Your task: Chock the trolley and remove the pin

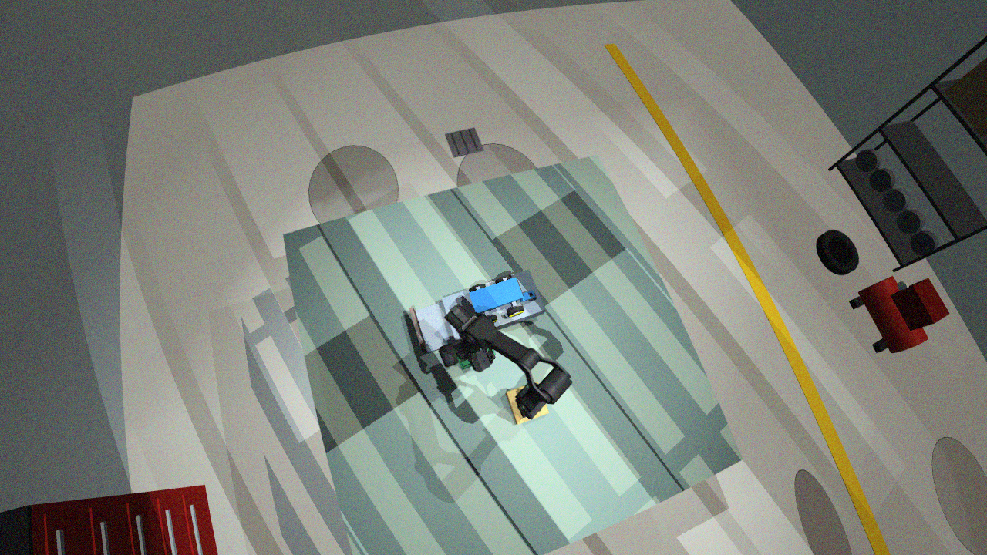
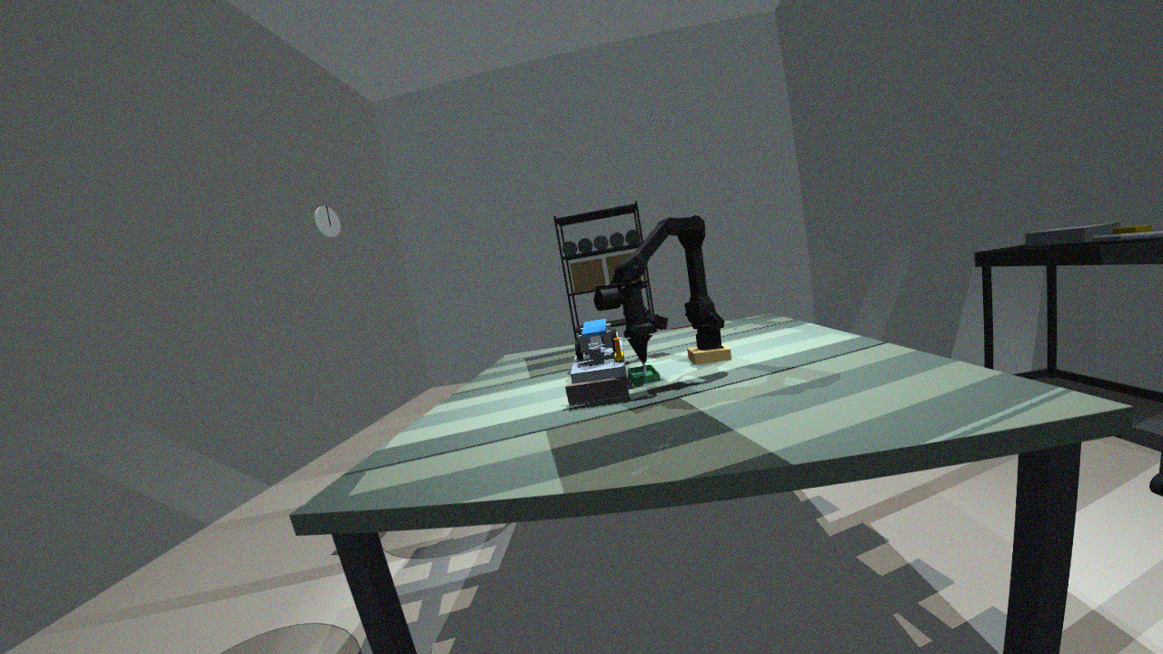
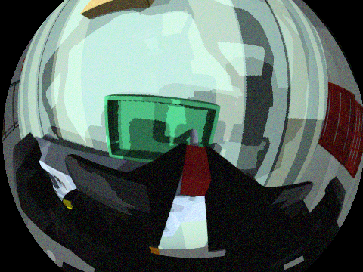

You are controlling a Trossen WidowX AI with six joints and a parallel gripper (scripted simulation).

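The green tray lies 6 cm below my gripper tip and 3 cm to the right of it. From my gripper tip the other things lie so: red-headed stop pin (right at my gripper tip); then yellow chock (6 cm to the right, 6 cm ahead, 3 cm above); then brown lip (14 cm ahead, 11 cm to the left, 2 cm below).
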